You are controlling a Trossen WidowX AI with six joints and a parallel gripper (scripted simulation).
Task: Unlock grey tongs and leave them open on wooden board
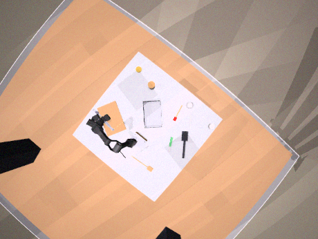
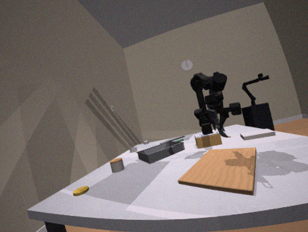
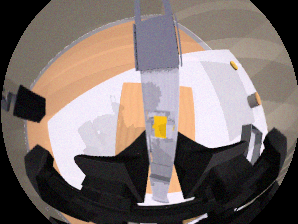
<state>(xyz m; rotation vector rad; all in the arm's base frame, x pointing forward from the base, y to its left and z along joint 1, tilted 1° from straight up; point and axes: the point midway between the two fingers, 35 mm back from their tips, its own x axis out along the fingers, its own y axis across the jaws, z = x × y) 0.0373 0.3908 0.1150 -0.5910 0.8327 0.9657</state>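
Now: gripper tip 50 mm below the yellow lock piece. Also, from my gripper tip: roasting tin 400 mm to the right, 320 mm ahead, 130 mm below; white slab 350 mm to the right, 350 mm behind, 150 mm below; wooden board 150 mm below, 30 mm to the right.
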